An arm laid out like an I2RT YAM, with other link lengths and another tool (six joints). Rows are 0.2 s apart.
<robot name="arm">
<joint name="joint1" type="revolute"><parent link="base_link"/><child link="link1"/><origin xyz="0 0 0.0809" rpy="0 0 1.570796"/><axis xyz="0 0 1"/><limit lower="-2.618" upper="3.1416"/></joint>
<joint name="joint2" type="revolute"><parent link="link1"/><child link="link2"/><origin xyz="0.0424 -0.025 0.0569" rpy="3.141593 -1.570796 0"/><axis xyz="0 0 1"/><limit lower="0" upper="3.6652"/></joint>
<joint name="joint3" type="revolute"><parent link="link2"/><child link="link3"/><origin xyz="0 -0.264 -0.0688" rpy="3.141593 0 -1.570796"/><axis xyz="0 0 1"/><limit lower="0" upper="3.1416"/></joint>
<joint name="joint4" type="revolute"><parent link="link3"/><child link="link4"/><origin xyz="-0.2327 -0.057 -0.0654" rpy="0 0 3.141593"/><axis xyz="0 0 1"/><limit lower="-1.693" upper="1.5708"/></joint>
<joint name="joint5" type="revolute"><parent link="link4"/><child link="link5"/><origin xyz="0.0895 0.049 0.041" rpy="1.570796 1.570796 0"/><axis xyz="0 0 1"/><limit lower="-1.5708" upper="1.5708"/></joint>
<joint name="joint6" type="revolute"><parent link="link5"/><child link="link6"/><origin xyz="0 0.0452 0.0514" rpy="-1.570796 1.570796 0"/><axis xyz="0 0 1"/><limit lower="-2.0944" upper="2.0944"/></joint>
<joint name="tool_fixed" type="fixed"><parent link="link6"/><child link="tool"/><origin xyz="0.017 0.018 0.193" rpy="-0.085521 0 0.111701"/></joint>
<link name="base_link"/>
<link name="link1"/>
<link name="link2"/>
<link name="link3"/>
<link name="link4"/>
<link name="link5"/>
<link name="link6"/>
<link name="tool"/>
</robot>
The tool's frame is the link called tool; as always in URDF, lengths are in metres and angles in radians.
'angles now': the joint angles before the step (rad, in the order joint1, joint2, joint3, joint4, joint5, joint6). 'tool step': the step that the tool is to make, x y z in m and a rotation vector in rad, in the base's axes. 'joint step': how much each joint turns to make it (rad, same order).
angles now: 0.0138 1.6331 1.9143 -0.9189 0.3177 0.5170
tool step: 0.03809 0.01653 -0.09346 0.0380 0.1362 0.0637
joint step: -0.0015 0.1418 -0.0975 0.1070 -0.0754 -0.0124
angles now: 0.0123 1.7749 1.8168 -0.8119 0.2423 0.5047
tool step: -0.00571 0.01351 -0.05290 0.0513 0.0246 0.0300
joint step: 0.0015 -0.0414 -0.2346 0.1657 -0.0566 0.0168
